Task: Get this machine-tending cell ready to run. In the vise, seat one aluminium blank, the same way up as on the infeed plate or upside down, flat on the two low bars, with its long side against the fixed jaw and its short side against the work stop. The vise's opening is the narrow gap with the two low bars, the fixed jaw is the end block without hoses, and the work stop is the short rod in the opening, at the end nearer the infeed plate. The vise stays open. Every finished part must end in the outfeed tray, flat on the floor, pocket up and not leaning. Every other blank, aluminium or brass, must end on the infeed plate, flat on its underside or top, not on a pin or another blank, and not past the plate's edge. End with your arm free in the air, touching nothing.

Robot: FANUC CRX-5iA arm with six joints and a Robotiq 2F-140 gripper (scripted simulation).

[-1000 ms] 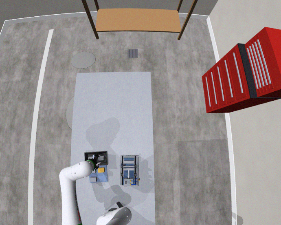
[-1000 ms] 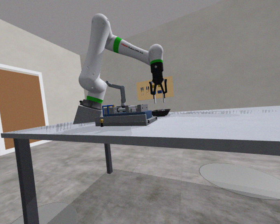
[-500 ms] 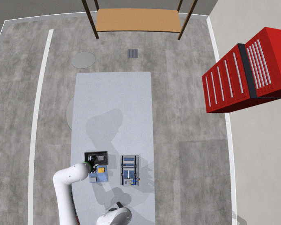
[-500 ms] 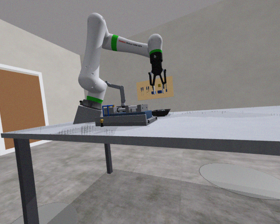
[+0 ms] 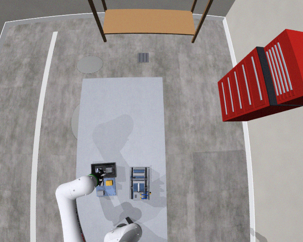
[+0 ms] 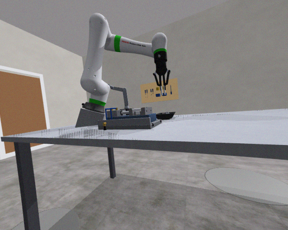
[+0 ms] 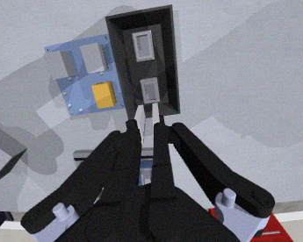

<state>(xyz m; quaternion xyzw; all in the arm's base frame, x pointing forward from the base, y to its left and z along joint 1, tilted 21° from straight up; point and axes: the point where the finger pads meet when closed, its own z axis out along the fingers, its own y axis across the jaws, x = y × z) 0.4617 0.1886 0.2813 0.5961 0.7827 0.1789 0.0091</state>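
Right now my hand is 21 cm above the blue infeed plate and 17 cm past it. Also, from my hand: hose-end block (32 cm to the right, 15 cm behind, 14 cm below); then black work stop rod (24 cm to the right, 12 cm below); then brass blank (19 cm below, 12 cm behind, 3 cm to the right).
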